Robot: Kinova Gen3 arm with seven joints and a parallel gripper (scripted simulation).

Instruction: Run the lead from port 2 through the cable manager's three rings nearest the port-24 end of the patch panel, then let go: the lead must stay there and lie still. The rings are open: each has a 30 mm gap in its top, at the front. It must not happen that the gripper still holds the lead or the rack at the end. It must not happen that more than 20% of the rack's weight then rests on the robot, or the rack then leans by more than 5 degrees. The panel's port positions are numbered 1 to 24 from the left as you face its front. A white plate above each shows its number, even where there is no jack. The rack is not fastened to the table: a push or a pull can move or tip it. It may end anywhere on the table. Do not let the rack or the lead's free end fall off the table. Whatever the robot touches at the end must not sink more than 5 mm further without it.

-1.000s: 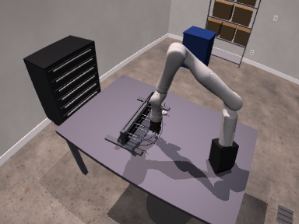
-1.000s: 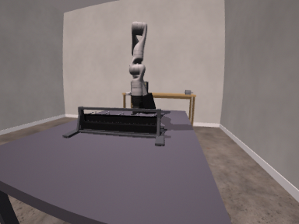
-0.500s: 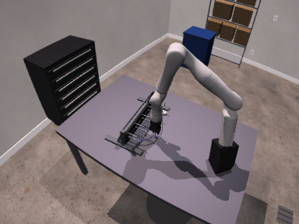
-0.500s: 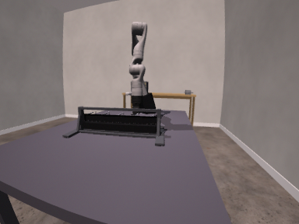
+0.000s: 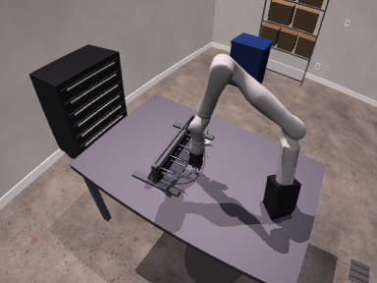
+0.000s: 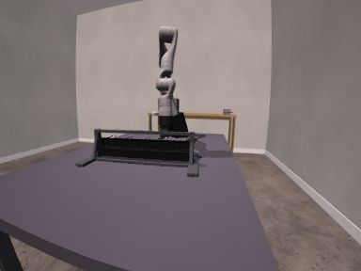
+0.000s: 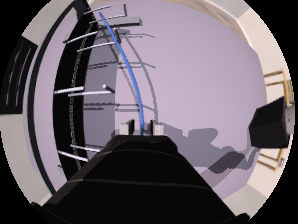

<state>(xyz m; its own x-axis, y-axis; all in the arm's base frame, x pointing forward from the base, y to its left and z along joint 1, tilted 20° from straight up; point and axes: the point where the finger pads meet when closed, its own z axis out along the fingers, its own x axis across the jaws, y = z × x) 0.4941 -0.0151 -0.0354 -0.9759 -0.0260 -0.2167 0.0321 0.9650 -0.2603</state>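
My gripper is now 16 cm short of the black rack, 6 cm to the left of it and 3 cm below it.
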